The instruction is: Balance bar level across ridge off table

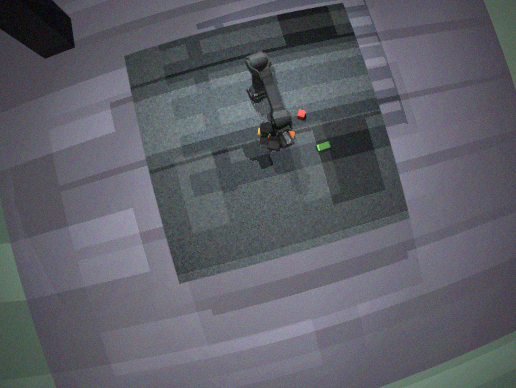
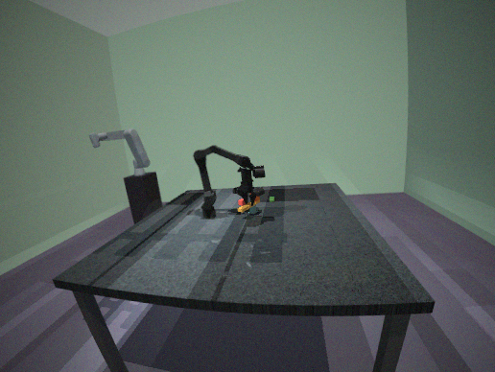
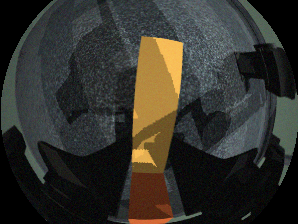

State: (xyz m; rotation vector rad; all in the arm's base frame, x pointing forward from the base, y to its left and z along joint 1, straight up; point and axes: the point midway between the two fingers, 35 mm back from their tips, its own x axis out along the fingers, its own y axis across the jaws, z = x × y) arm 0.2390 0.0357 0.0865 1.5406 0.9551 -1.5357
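Right now my gripper tip is 30 mm to the right of the ridge, 10 mm short of it and 10 mm above it. From my gripper tip the other things lie so: green block (230 mm to the left, 110 mm ahead, 40 mm below); then red cube (170 mm to the left, 80 mm behind, 40 mm below).
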